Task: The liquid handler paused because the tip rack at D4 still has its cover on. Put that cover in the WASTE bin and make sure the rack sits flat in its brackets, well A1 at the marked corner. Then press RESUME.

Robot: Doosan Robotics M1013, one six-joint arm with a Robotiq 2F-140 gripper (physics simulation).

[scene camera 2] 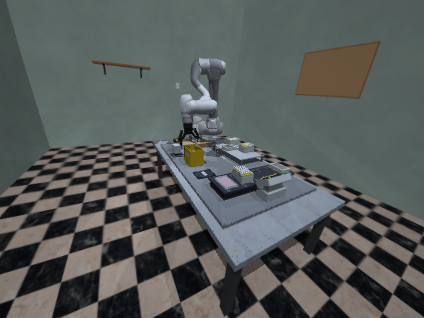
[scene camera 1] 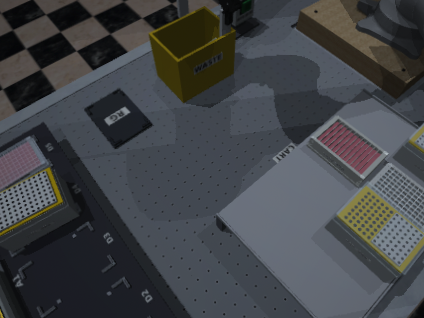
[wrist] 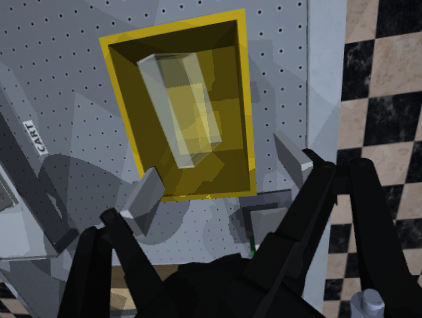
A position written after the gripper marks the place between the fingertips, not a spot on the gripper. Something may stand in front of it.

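Observation:
Gripper [wrist: 215,162] open, touching a yellow WASTE bin. Grey CART platform [wrist: 32,242] visible too.

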